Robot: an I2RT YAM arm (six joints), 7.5 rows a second.
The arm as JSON. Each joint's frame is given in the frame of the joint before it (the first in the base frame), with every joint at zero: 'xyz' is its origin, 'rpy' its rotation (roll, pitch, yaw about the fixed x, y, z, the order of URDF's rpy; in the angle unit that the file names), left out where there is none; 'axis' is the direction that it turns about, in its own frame. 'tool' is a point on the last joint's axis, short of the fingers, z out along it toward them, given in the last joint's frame.
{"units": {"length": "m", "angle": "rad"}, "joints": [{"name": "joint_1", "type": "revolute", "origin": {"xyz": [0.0, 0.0, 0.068]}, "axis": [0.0, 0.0, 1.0]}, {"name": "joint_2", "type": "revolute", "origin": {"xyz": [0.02, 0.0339, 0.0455], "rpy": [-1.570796, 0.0, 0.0]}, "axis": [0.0, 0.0, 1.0]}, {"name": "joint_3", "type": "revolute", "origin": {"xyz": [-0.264, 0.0, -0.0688], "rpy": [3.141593, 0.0, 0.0]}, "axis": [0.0, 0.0, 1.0]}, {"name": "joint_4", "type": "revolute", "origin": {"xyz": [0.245, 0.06, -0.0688]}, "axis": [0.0, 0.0, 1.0]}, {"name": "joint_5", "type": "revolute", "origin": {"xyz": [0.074, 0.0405, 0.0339], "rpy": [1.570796, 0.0, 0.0]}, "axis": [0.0, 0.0, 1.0]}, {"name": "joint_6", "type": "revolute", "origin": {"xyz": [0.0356, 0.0, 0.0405], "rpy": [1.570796, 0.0, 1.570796]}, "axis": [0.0, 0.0, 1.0]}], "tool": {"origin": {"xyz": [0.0, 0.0, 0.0], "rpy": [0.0, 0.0, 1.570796]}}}
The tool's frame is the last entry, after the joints.
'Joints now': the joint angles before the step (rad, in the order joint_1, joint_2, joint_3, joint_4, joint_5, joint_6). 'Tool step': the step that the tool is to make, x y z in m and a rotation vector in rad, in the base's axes. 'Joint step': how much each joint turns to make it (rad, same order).
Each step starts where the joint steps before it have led.
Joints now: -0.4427 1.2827 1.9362 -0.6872 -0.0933 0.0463
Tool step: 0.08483 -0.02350 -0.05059 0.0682 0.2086 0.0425
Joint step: 0.0519 0.2067 -0.0008 -0.0126 0.0122 -0.0206
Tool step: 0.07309 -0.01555 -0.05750 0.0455 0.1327 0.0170
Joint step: 0.0381 0.1923 -0.0088 0.0610 0.0218 0.0012
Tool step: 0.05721 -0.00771 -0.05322 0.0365 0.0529 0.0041
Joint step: 0.0305 0.1656 -0.0015 0.1064 0.0171 0.0263
